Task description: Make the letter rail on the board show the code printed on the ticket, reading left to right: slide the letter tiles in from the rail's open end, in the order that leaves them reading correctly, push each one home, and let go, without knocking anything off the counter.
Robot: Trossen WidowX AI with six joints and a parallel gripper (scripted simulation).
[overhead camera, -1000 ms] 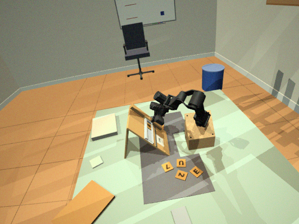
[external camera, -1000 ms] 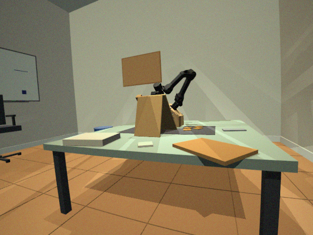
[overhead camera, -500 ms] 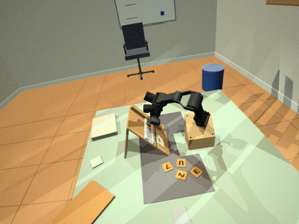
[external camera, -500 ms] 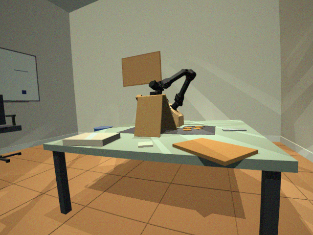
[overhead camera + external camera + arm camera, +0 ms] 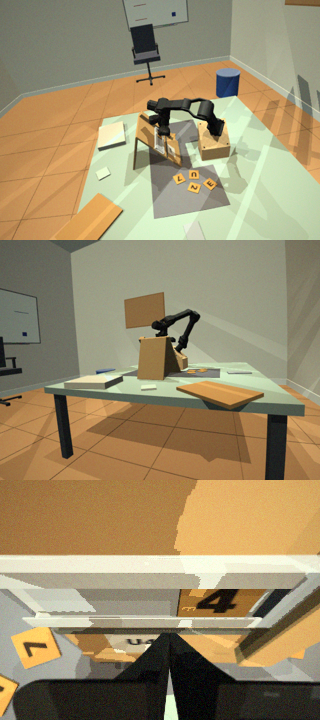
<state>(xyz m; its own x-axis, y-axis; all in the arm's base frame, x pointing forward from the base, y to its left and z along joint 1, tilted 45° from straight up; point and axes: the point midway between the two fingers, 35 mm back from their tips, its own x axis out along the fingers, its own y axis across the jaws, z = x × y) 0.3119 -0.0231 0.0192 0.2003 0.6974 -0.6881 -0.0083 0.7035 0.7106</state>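
My gripper tip is now 40 mm past the white ticket, 30 mm to the right of it and 110 mm above it. Also, from my gripper tip: grey mat (120 mm behind, 20 mm to the left, 180 mm below); then grey slab (110 mm behind, 530 mm to the left, 180 mm below); then cream box (430 mm ahead, 270 mm to the right, 160 mm below).
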